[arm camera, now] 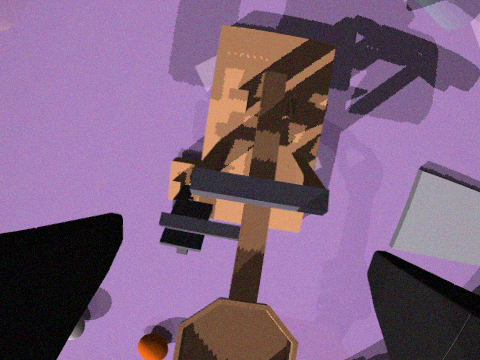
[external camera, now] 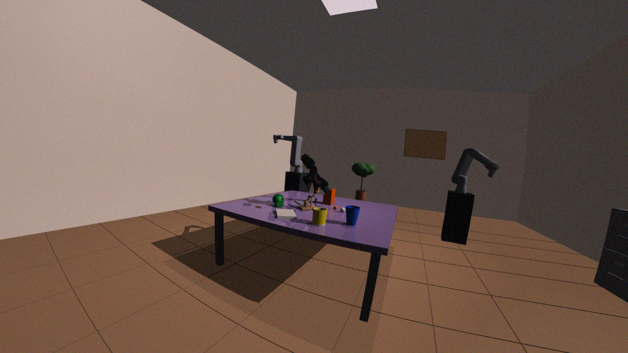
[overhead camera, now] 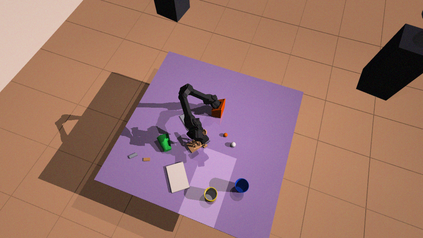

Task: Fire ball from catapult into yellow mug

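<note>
My gripper tip is 20 mm to the right of the tan wooden catapult and 70 mm above it. Also, from my gripper tip: grey slab 110 mm behind, 180 mm to the right, 140 mm below; then white ball 110 mm behind, 240 mm to the left, 120 mm below; then orange ball 150 mm behind, 150 mm to the left, 120 mm below.
</note>
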